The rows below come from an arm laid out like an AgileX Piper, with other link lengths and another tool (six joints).
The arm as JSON. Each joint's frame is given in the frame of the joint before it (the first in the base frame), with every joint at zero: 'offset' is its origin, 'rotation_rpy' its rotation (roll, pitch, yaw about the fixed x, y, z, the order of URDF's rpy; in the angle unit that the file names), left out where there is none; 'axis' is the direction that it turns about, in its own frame. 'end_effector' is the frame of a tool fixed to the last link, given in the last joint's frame.
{
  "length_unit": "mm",
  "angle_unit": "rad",
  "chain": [
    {
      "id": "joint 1",
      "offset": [
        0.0,
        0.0,
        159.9
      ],
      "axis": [
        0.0,
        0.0,
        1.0
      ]
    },
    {
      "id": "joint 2",
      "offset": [
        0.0,
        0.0,
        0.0
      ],
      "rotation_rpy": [
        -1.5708,
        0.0,
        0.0
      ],
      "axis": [
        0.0,
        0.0,
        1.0
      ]
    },
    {
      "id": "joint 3",
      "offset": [
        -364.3,
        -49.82,
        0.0
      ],
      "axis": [
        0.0,
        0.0,
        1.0
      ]
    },
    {
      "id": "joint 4",
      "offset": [
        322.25,
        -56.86,
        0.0
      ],
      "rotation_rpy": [
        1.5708,
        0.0,
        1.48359
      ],
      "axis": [
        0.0,
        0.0,
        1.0
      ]
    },
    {
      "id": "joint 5",
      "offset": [
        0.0,
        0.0,
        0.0
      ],
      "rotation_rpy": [
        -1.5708,
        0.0,
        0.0
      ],
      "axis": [
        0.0,
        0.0,
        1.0
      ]
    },
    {
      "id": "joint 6",
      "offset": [
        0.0,
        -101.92,
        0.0
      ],
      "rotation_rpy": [
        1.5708,
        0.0,
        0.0
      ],
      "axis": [
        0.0,
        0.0,
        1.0
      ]
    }
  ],
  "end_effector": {
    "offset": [
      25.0,
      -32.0,
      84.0
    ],
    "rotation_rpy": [
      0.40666,
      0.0,
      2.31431
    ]
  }
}
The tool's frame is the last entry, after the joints.
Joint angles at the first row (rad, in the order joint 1, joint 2, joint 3, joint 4, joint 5, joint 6):
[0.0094, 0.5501, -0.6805, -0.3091, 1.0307, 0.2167]
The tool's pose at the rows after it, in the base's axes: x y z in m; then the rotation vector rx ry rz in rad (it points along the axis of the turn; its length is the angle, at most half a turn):
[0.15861 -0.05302 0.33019 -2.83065 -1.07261 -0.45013]
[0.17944 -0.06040 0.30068 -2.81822 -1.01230 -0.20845]
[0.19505 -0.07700 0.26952 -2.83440 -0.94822 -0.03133]
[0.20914 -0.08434 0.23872 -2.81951 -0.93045 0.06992]
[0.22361 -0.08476 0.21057 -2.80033 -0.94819 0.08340]
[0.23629 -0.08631 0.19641 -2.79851 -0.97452 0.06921]
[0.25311 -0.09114 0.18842 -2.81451 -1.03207 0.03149]
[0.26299 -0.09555 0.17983 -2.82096 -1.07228 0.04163]
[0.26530 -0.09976 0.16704 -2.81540 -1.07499 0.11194]
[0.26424 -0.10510 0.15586 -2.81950 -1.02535 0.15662]
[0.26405 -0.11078 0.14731 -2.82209 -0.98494 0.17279]
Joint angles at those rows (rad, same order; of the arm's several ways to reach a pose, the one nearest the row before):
[0.0004, 0.7688, -0.7562, -0.1480, 1.1393, 0.1939]
[-0.0468, 0.9243, -0.7490, -0.1364, 1.1416, 0.1627]
[-0.0967, 1.0561, -0.7241, -0.1715, 1.1005, 0.1593]
[-0.1157, 1.1640, -0.6956, -0.1869, 1.0329, 0.1593]
[-0.1167, 1.2430, -0.6629, -0.1867, 0.9320, 0.1593]
[-0.1167, 1.2913, -0.6532, -0.1952, 0.8600, 0.1590]
[-0.1167, 1.3298, -0.6533, -0.2266, 0.7798, 0.1590]
[-0.1167, 1.3690, -0.6532, -0.2594, 0.7351, 0.1626]
[-0.1189, 1.4208, -0.6533, -0.2880, 0.7274, 0.1741]
[-0.1345, 1.4630, -0.6532, -0.3023, 0.7230, 0.1998]
[-0.1560, 1.4935, -0.6532, -0.3054, 0.7094, 0.2092]

